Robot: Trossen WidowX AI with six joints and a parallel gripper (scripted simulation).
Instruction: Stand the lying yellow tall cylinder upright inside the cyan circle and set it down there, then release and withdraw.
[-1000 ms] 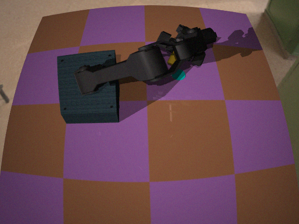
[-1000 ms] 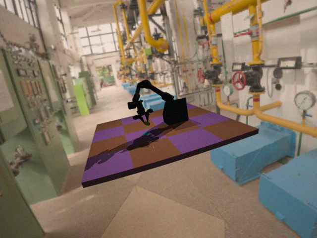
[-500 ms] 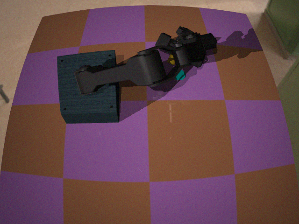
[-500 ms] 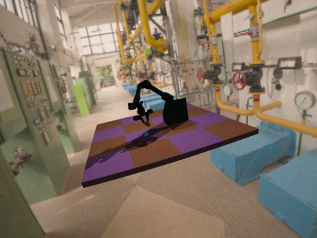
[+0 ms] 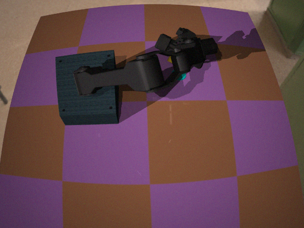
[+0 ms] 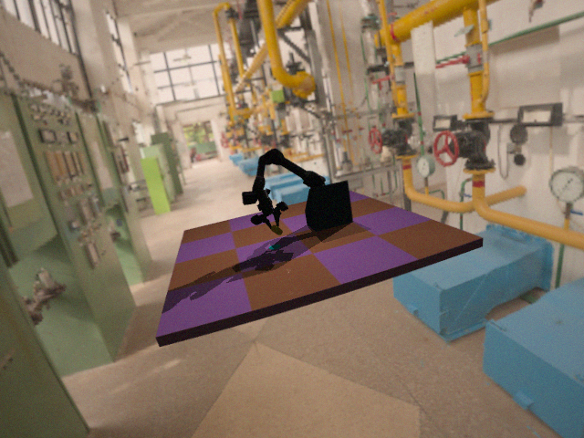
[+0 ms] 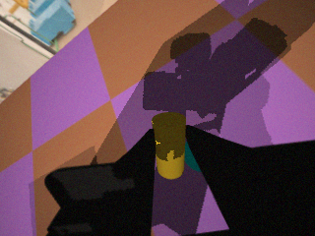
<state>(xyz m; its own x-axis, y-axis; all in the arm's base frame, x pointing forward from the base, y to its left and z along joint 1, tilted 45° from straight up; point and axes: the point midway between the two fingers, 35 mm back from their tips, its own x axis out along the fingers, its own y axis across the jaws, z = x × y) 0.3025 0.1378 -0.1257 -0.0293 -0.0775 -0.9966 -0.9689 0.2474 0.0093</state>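
My gripper tip is 11 cm above the cyan circle, 4 cm to the left of it and 2 cm short of it. From my gripper tip the other things lie so: yellow tall cylinder (1 cm to the right, 1 cm below, 1 cm behind).
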